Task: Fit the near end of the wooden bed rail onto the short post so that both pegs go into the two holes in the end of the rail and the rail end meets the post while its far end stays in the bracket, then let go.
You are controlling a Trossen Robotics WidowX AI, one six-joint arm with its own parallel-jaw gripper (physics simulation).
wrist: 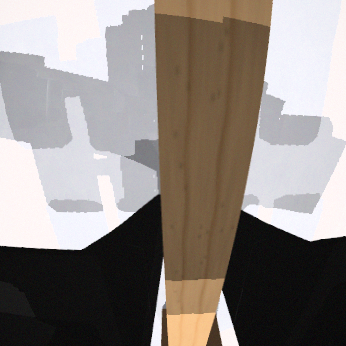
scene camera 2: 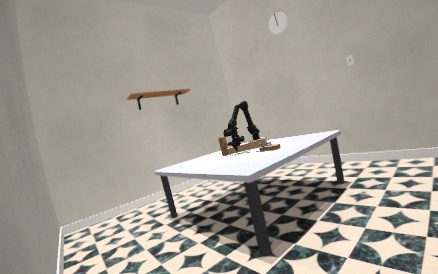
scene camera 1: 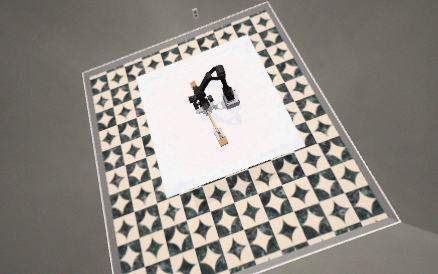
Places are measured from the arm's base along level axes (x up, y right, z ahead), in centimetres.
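Pixels of known places: gripper, fingertip midpoint: (wrist: 183, 201) (scene camera 2: 237, 151); arm's base, origin of the base link: (scene camera 2: 256, 139) (scene camera 1: 230, 96).
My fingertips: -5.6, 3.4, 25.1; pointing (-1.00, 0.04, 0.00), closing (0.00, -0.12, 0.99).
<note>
Ahead of a thing's pixels: the offset from my fingertips to its top centre, as dx, dy, dz. "spot": to the spot under its first point. Level surfaces: height alone.
The wooden rail (scene camera 1: 213, 120) (scene camera 2: 249, 146) (wrist: 205, 150) runs from beside the short post to the bracket. The upright short post @[spot: +15.6, +14.9, +2.7] (scene camera 1: 193, 84) (scene camera 2: 223, 145) stands at the rail's near end. In scene view 2 that end is low beside the post; whether they touch cannot be told. The pegs and holes do not show. The far end lies at the small grey bracket (scene camera 1: 218, 133), by a flat wooden block @[+1.2, -34.6, -4.3] (scene camera 1: 223, 142) (scene camera 2: 270, 147); its exact seating is too small to tell. My gripper (scene camera 1: 204, 106) (scene camera 2: 236, 147) (wrist: 183, 201) is shut on the rail near its post end, with a black finger on each side.
The arm's base (scene camera 1: 231, 101) stands on the white table @[dx -2.3] (scene camera 1: 175, 165) (scene camera 2: 210, 167), to the right of the rail in scene view 1. The arm (scene camera 1: 218, 70) (scene camera 2: 243, 105) arches over to the gripper. A wall shelf (scene camera 2: 159, 94) hangs away from the table.
</note>
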